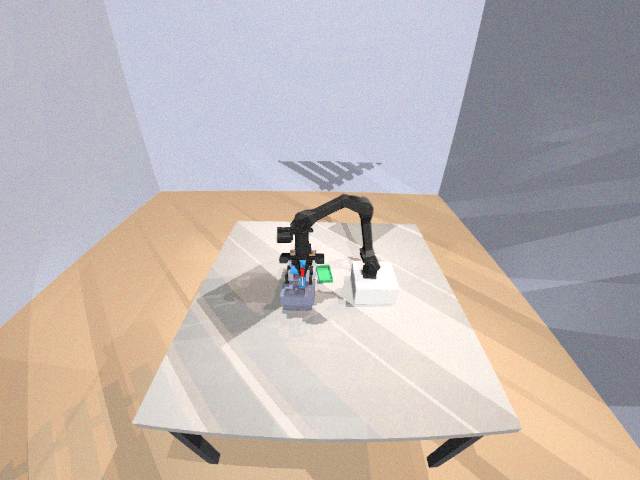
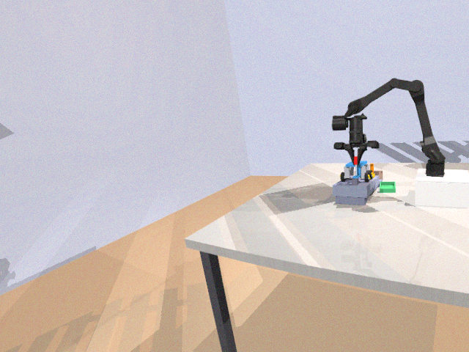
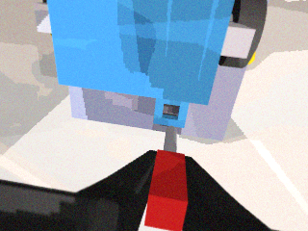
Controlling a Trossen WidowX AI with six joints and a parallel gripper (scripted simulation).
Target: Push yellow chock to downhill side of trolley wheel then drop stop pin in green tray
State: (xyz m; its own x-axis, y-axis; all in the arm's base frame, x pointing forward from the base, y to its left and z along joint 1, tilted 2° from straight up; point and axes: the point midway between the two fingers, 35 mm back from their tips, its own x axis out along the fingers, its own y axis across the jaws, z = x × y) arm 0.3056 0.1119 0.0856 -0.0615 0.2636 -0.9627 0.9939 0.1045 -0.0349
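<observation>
My gripper tip is now 18 cm to the left of the yellow chock, 8 cm above it and 1 cm past it. From my gripper tip the other things lie so: trolley (9 cm to the right, 6 cm below, 3 cm ahead); red-headed stop pin (right at my gripper tip); grey ramp block (12 cm below, 9 cm to the right, 3 cm ahead).
</observation>
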